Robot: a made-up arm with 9 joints. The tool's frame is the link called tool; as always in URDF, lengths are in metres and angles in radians. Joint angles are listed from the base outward.
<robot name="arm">
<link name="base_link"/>
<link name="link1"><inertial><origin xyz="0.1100 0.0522 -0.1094"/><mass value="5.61"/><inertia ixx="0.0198" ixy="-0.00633" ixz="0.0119" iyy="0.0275" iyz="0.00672" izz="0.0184"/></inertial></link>
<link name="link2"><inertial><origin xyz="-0.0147 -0.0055 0.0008"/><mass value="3.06"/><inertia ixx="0.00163" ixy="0" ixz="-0.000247" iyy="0.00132" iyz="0" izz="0.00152"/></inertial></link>
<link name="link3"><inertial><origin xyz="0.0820 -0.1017 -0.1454"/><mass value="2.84"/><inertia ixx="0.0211" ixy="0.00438" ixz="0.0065" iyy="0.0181" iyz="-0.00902" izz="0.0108"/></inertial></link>
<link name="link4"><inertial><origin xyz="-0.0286 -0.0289 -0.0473"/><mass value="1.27"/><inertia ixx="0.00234" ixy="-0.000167" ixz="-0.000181" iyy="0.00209" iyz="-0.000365" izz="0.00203"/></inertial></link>
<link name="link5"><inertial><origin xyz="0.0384 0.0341 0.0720"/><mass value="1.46"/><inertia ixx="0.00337" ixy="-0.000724" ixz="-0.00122" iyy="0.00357" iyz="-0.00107" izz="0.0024"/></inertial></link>
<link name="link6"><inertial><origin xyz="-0.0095 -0.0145 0.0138"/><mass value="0.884"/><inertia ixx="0.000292" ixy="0" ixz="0" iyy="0.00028" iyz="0.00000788" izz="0.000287"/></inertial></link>
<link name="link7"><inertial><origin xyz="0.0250 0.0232 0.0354"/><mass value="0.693"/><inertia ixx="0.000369" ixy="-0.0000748" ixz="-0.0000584" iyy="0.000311" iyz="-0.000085" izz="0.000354"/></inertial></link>
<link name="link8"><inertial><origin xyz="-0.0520 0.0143 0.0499"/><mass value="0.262"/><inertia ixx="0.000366" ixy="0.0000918" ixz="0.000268" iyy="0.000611" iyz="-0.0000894" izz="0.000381"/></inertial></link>
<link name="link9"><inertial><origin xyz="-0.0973 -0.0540 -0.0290"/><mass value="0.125"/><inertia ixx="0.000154" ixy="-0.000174" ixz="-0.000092" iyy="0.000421" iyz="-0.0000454" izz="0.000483"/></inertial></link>
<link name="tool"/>
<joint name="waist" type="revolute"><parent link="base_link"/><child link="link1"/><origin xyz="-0.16 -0.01 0.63"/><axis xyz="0 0 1"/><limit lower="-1.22" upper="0.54"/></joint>
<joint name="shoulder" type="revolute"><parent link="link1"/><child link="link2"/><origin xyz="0.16 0.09 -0.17" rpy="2.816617 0.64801 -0.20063"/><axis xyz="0 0 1"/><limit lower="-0.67" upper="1.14"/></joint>
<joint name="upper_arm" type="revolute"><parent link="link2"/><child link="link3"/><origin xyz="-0.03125 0 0.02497" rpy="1.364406 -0.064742 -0.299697"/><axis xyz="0 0 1"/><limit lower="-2.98" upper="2.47"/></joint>
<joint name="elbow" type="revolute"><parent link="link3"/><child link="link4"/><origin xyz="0.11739 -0.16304 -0.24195" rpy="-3.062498 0.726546 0.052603"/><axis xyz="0 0 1"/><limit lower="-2.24" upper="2.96"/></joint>
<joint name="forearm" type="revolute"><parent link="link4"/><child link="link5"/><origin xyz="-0.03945 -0.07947 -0.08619" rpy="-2.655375 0.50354 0.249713"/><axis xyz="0 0 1"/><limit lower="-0.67" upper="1.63"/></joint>
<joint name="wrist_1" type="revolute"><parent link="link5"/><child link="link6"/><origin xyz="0.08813 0.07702 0.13" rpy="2.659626 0.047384 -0.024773"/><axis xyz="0 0 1"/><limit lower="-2.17" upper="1.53"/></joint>
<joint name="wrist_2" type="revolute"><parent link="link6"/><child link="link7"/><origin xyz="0.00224 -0.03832 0.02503" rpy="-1.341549 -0.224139 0.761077"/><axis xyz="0 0 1"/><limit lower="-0.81" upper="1.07"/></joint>
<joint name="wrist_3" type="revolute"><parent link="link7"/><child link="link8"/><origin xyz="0.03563 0.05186 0.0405" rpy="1.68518 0.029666 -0.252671"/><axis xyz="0 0 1"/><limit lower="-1.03" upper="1.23"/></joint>
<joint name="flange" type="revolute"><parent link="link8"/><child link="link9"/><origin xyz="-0.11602 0.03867 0.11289" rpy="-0.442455 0.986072 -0.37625"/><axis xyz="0 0 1"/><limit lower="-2.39" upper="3.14"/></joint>
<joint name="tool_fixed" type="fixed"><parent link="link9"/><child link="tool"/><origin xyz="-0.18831 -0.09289 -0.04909" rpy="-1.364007 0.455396 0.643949"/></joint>
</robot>
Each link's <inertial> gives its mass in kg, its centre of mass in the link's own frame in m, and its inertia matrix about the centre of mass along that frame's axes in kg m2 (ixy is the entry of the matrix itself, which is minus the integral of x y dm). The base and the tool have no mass. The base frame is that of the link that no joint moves.
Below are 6 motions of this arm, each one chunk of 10 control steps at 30 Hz.
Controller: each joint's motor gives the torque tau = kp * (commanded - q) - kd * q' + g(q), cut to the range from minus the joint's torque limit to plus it. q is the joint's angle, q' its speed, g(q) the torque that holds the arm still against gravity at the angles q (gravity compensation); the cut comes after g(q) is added. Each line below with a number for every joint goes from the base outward.
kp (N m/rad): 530 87 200 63 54 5.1 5 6 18
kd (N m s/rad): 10 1.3 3.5 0.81 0.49 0.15 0.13 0.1 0.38
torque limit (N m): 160 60 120 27 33 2.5 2.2 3.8 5.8
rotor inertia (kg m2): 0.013 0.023 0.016 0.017 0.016 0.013 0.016 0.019 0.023
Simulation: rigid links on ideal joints. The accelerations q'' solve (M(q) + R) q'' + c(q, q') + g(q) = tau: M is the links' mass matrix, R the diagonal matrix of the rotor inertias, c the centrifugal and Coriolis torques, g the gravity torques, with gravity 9.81 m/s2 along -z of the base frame. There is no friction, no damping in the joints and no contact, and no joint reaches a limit. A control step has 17 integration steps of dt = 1/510 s. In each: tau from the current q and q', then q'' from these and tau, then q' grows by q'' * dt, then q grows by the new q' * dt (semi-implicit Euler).
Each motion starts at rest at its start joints. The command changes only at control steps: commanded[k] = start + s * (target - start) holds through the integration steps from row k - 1 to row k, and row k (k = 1, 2, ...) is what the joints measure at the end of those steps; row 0 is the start. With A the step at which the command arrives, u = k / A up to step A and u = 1 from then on. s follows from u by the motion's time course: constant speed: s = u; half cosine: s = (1 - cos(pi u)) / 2; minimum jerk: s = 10 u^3 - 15 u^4 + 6 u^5; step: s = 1 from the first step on.
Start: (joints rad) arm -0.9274 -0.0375 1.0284 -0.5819 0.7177 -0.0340 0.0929 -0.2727 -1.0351
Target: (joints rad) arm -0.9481 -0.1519 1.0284 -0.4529 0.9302 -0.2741 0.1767 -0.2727 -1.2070
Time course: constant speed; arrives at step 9
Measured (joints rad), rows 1 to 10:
1: -0.9297 -0.0418 1.0275 -0.5723 0.7334 -0.0369 0.0920 -0.2701 -1.0410
2: -0.9336 -0.0518 1.0273 -0.5525 0.7679 -0.0464 0.0931 -0.2638 -1.0576
3: -0.9367 -0.0656 1.0284 -0.5331 0.8005 -0.0652 0.1007 -0.2574 -1.0821
4: -0.9385 -0.0815 1.0295 -0.5184 0.8205 -0.0944 0.1148 -0.2542 -1.1084
5: -0.9397 -0.0987 1.0298 -0.5055 0.8370 -0.1311 0.1315 -0.2549 -1.1313
6: -0.9409 -0.1160 1.0294 -0.4920 0.8603 -0.1705 0.1471 -0.2588 -1.1502
7: -0.9423 -0.1325 1.0287 -0.4786 0.8890 -0.2092 0.1603 -0.2652 -1.1672
8: -0.9442 -0.1472 1.0277 -0.4668 0.9161 -0.2452 0.1716 -0.2733 -1.1850
9: -0.9465 -0.1600 1.0269 -0.4555 0.9394 -0.2781 0.1814 -0.2815 -1.2043
10: -0.9469 -0.1666 1.0274 -0.4518 0.9450 -0.3049 0.1899 -0.2902 -1.2189

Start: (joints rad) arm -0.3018 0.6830 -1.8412 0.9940 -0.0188 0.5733 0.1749 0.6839 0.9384
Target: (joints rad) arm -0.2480 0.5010 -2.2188 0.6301 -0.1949 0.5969 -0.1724 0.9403 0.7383
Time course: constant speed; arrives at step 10
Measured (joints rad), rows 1 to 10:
1: -0.3020 0.6782 -1.8523 0.9685 -0.0157 0.5776 0.1739 0.6887 0.9318
2: -0.3002 0.6642 -1.8801 0.9126 -0.0187 0.5789 0.1653 0.7000 0.9134
3: -0.2946 0.6435 -1.9202 0.8576 -0.0374 0.5655 0.1409 0.7149 0.8863
4: -0.2860 0.6213 -1.9688 0.8244 -0.0689 0.5407 0.0978 0.7328 0.8576
5: -0.2762 0.6001 -2.0220 0.8056 -0.1061 0.5217 0.0408 0.7578 0.8323
6: -0.2668 0.5804 -2.0753 0.7814 -0.1418 0.5249 -0.0219 0.7950 0.8125
7: -0.2590 0.5619 -2.1241 0.7443 -0.1702 0.5530 -0.0823 0.8454 0.7968
8: -0.2534 0.5442 -2.1655 0.7018 -0.1893 0.5953 -0.1343 0.9034 0.7823
9: -0.2494 0.5267 -2.1993 0.6628 -0.2010 0.6370 -0.1741 0.9601 0.7660
10: -0.2461 0.5088 -2.2282 0.6279 -0.2092 0.6661 -0.2005 1.0065 0.7470

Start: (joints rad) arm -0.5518 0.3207 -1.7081 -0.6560 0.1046 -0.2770 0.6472 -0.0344 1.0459
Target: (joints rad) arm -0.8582 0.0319 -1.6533 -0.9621 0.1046 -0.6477 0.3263 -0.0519 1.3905
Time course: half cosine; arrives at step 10
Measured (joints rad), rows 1 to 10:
1: -0.5565 0.3209 -1.7074 -0.6637 0.1054 -0.2768 0.6474 -0.0334 1.0489
2: -0.5737 0.3194 -1.7052 -0.6892 0.1087 -0.2791 0.6461 -0.0301 1.0625
3: -0.6055 0.3106 -1.7012 -0.7291 0.1146 -0.2918 0.6373 -0.0252 1.0935
4: -0.6478 0.2877 -1.6943 -0.7739 0.1194 -0.3218 0.6140 -0.0207 1.1421
5: -0.6961 0.2467 -1.6838 -0.8187 0.1187 -0.3707 0.5715 -0.0182 1.2020
6: -0.7459 0.1881 -1.6708 -0.8617 0.1115 -0.4357 0.5095 -0.0185 1.2644
7: -0.7926 0.1170 -1.6582 -0.9009 0.1006 -0.5110 0.4322 -0.0223 1.3213
8: -0.8316 0.0418 -1.6494 -0.9336 0.0901 -0.5895 0.3494 -0.0309 1.3668
9: -0.8585 -0.0262 -1.6469 -0.9574 0.0837 -0.6629 0.2747 -0.0455 1.3974
10: -0.8703 -0.0755 -1.6507 -0.9693 0.0824 -0.7225 0.2223 -0.0667 1.4104

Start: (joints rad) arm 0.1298 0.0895 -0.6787 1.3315 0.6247 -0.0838 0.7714 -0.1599 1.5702
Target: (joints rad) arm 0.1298 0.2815 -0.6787 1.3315 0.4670 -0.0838 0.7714 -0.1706 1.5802
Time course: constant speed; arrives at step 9
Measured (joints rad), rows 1 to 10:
1: 0.1308 0.0977 -0.6743 1.3293 0.6065 -0.0853 0.7705 -0.1605 1.5710
2: 0.1325 0.1132 -0.6703 1.3260 0.5834 -0.0862 0.7685 -0.1606 1.5728
3: 0.1337 0.1332 -0.6703 1.3239 0.5679 -0.0862 0.7658 -0.1601 1.5749
4: 0.1340 0.1583 -0.6722 1.3237 0.5519 -0.0868 0.7632 -0.1601 1.5767
5: 0.1329 0.1869 -0.6749 1.3260 0.5331 -0.0881 0.7615 -0.1613 1.5778
6: 0.1309 0.2165 -0.6780 1.3304 0.5147 -0.0887 0.7617 -0.1636 1.5781
7: 0.1286 0.2457 -0.6808 1.3353 0.4973 -0.0872 0.7642 -0.1667 1.5779
8: 0.1269 0.2733 -0.6825 1.3384 0.4803 -0.0834 0.7688 -0.1700 1.5778
9: 0.1261 0.2980 -0.6831 1.3387 0.4635 -0.0786 0.7746 -0.1727 1.5781
10: 0.1254 0.3111 -0.6871 1.3384 0.4647 -0.0732 0.7813 -0.1742 1.5781

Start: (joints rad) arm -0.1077 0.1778 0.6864 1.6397 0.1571 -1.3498 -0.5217 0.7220 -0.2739
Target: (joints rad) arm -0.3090 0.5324 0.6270 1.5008 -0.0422 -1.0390 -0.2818 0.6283 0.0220
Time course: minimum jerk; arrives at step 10
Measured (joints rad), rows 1 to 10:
1: -0.1085 0.1776 0.6859 1.6385 0.1557 -1.3494 -0.5212 0.7218 -0.2730
2: -0.1136 0.1768 0.6828 1.6310 0.1455 -1.3466 -0.5174 0.7201 -0.2665
3: -0.1274 0.1774 0.6750 1.6141 0.1177 -1.3383 -0.5059 0.7131 -0.2465
4: -0.1509 0.1854 0.6616 1.5911 0.0731 -1.3204 -0.4832 0.6963 -0.2076
5: -0.1820 0.2088 0.6436 1.5685 0.0228 -1.2882 -0.4490 0.6686 -0.1511
6: -0.2171 0.2545 0.6233 1.5510 -0.0215 -1.2388 -0.4068 0.6344 -0.0856
7: -0.2525 0.3246 0.6053 1.5414 -0.0520 -1.1725 -0.3630 0.6035 -0.0237
8: -0.2845 0.4153 0.5947 1.5396 -0.0643 -1.0938 -0.3247 0.5879 0.0231
9: -0.3094 0.5167 0.5958 1.5421 -0.0562 -1.0110 -0.2964 0.5967 0.0478
10: -0.3256 0.6151 0.6092 1.5413 -0.0328 -0.9368 -0.2772 0.6306 0.0505

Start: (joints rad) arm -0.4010 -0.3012 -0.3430 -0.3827 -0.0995 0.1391 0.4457 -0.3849 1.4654
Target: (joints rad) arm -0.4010 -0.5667 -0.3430 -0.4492 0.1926 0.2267 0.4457 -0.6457 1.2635
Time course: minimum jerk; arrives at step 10
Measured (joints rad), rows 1 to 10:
1: -0.4012 -0.3020 -0.3431 -0.3826 -0.0982 0.1396 0.4455 -0.3851 1.4648
2: -0.4026 -0.3077 -0.3440 -0.3828 -0.0889 0.1432 0.4445 -0.3869 1.4603
3: -0.4061 -0.3244 -0.3453 -0.3854 -0.0623 0.1538 0.4417 -0.3941 1.4463
4: -0.4105 -0.3563 -0.3462 -0.3927 -0.0152 0.1731 0.4373 -0.4123 1.4188
5: -0.4135 -0.4036 -0.3454 -0.4046 0.0457 0.1980 0.4323 -0.4471 1.3793
6: -0.4125 -0.4618 -0.3432 -0.4196 0.1084 0.2224 0.4284 -0.5002 1.3345
7: -0.4065 -0.5225 -0.3405 -0.4364 0.1617 0.2397 0.4272 -0.5672 1.2936
8: -0.3971 -0.5749 -0.3385 -0.4530 0.1987 0.2450 0.4307 -0.6378 1.2643
9: -0.3872 -0.6093 -0.3376 -0.4661 0.2166 0.2364 0.4396 -0.6988 1.2504
10: -0.3807 -0.6214 -0.3377 -0.4718 0.2171 0.2168 0.4530 -0.7382 1.2506

